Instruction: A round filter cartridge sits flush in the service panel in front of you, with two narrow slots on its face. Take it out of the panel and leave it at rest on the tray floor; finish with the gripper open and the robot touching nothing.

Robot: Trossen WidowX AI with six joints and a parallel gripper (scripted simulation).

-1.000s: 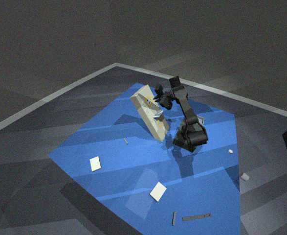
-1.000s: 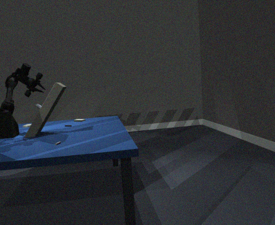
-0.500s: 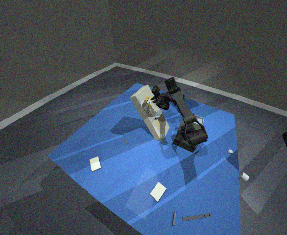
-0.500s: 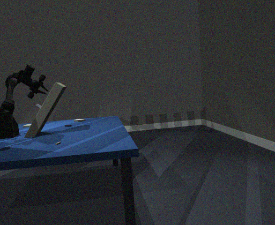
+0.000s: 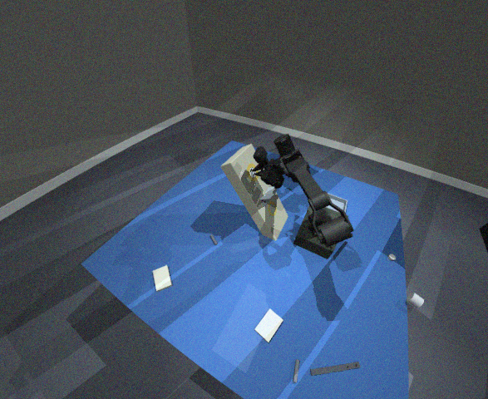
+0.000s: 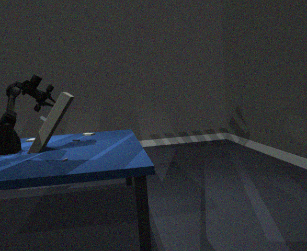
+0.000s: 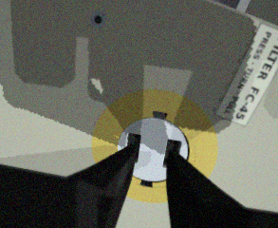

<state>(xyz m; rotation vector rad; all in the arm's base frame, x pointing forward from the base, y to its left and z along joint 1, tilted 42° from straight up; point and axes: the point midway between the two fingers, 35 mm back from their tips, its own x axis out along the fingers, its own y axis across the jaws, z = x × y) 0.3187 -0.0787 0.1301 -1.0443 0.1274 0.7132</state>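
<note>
My gripper tip is 2 cm short of the white round filter cartridge and 1 cm above it. Round my gripper tip: grey ledge (10 cm below, 8 cm behind, 1 cm to the right).
</note>
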